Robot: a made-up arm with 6 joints.
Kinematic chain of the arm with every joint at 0, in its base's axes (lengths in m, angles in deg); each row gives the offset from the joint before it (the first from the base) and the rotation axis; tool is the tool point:
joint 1: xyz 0 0 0.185 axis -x
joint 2: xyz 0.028 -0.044 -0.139 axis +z
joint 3: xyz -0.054 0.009 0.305 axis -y
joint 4: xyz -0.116 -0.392 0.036 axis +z
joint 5: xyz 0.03 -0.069 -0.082 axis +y
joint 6: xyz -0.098 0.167 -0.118 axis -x
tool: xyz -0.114 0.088 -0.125
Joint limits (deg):
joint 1: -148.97..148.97
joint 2: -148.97..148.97
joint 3: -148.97..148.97
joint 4: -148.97..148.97
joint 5: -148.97..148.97
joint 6: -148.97..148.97
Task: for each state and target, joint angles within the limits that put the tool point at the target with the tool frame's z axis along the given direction. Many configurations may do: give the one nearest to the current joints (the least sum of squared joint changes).
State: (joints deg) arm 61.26 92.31 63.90 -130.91 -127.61 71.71
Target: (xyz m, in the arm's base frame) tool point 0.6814 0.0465 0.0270 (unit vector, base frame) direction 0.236 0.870 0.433
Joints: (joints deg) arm 41.94 110.59 71.26 -106.88 -130.92 94.54
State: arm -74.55 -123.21 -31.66 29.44 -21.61 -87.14
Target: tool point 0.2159 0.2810 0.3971 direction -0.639 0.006 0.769
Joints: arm -55.26 -148.20 5.32 32.61 -32.63 -60.70
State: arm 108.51 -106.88 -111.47 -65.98 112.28 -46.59
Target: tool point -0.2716 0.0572 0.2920 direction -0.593 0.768 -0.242
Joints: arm 116.25 -91.82 -102.12 -85.71 93.13 -58.17
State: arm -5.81 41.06 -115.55 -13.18 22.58 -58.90
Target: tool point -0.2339 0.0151 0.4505 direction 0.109 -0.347 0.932
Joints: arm 30.45 -3.68 -74.95 -31.08 -15.92 -70.84
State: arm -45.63 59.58 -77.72 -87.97 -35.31 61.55
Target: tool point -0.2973 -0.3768 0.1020 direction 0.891 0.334 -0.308
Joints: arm -20.88 11.54 -67.20 -98.55 -10.61 45.88
